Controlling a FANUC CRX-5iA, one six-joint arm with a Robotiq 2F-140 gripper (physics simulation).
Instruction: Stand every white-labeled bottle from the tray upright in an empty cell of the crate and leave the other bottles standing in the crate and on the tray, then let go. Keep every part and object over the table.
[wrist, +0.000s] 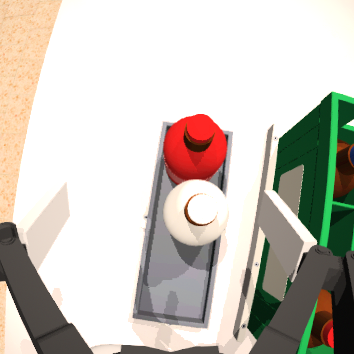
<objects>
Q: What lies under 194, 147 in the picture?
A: A red bottle.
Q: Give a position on a pale rail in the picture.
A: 257, 238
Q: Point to a white-labeled bottle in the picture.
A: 195, 212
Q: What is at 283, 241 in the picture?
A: My gripper.
</objects>
